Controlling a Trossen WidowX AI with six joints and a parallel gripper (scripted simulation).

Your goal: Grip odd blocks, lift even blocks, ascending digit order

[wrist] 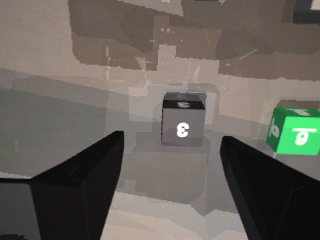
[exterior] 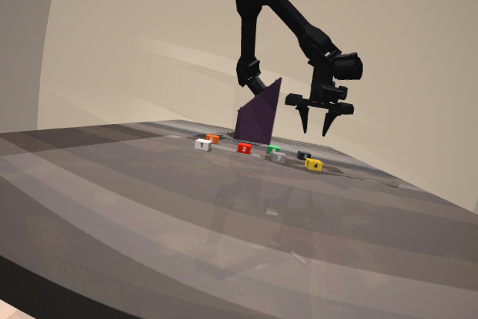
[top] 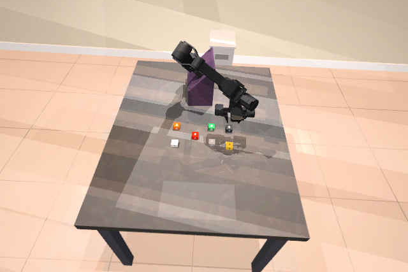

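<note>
My gripper tip is now 60 mm above the black block, 20 mm past it and 10 mm to the left of it. The rest, counted from my gripper tip: green block: 100 mm to the right, 60 mm below, 20 mm behind; then yellow block marked 4: 90 mm ahead, 60 mm below, 20 mm to the right; then grey block marked 7: 100 mm to the right, 80 mm ahead, 60 mm below.
</note>
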